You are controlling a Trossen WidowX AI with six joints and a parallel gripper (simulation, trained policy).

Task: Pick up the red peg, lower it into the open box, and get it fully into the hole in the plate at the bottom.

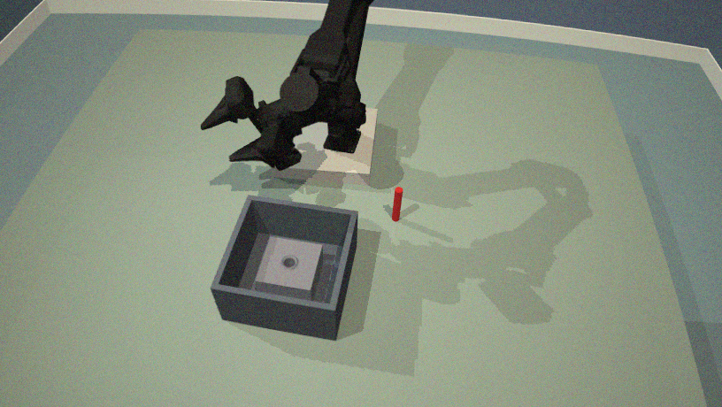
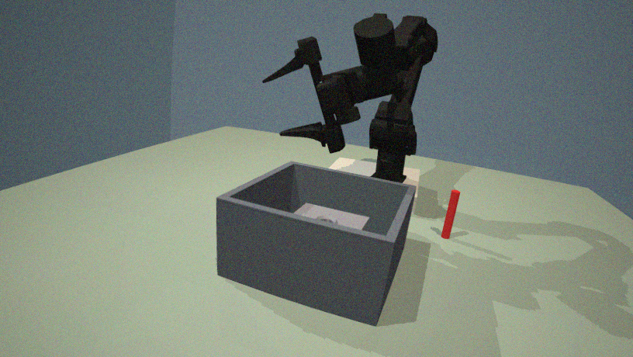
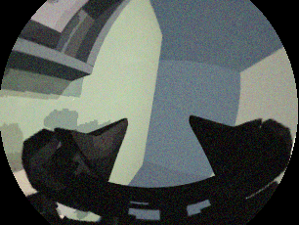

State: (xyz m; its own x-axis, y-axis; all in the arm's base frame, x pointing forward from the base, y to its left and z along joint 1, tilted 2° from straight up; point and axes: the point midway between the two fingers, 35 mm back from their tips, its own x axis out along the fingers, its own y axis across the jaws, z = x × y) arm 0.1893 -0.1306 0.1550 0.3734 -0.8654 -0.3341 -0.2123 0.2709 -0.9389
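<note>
The red peg lies 6 cm behind my gripper tip, 31 cm to the left of it and 13 cm below it. Round my gripper tip: plate (12 cm ahead, 17 cm to the left, 12 cm below); then grey box (12 cm ahead, 17 cm to the left, 14 cm below).
</note>
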